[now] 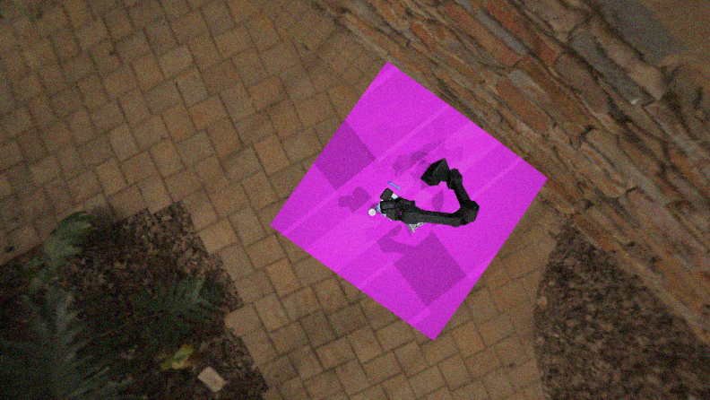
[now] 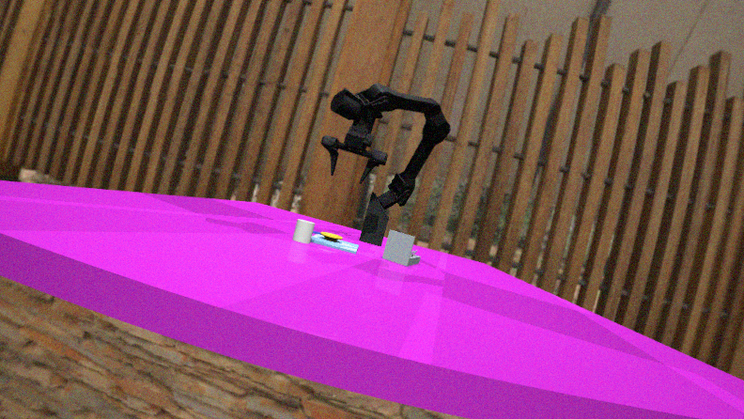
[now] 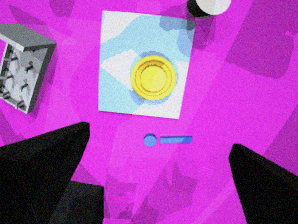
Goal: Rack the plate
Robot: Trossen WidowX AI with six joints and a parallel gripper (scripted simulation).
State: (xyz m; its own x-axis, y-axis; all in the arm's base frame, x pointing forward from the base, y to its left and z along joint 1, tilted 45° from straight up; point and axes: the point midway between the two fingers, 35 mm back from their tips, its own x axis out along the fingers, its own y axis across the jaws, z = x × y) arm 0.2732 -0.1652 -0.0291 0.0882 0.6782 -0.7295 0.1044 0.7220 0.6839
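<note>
Right now my gripper tip is 17 cm above the yellow plate. Round my gripper tip: blue spoon (11 cm behind, 2 cm to the right, 18 cm below); dish rack (1 cm ahead, 21 cm to the left, 16 cm below); light blue square mat (1 cm ahead, 2 cm to the left, 18 cm below).
</note>
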